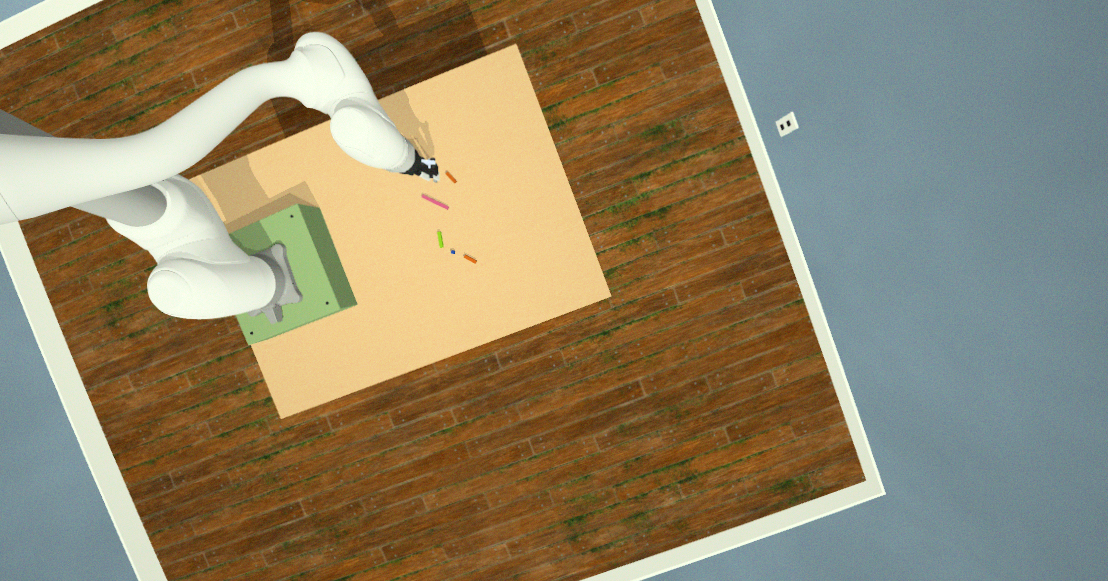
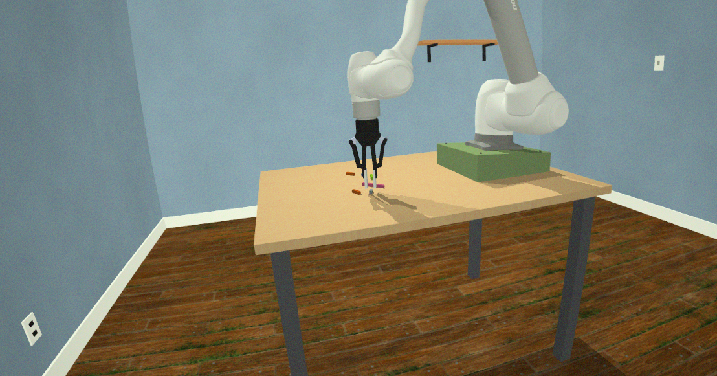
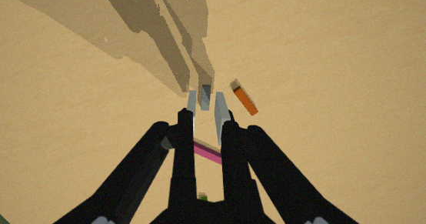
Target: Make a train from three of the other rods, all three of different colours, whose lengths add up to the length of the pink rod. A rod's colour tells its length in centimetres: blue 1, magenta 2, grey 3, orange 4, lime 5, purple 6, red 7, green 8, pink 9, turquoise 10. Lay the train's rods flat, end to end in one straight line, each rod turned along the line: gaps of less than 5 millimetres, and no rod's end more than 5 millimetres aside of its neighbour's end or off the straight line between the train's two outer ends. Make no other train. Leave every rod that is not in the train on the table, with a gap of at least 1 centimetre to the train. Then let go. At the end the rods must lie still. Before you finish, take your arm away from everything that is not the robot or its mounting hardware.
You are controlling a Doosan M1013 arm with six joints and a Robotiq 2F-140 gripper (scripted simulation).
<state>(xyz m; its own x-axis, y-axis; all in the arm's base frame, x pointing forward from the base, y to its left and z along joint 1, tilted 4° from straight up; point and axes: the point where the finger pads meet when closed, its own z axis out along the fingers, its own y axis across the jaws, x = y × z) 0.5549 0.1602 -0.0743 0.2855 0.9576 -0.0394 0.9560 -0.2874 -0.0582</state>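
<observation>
My gripper is now 50 mm above the grey rod. From my hand the other things lie so: blue rod (20 mm behind, 240 mm to the right, 50 mm below); then lime rod (40 mm behind, 190 mm to the right, 50 mm below); then pink rod (20 mm behind, 70 mm to the right, 50 mm below).
</observation>
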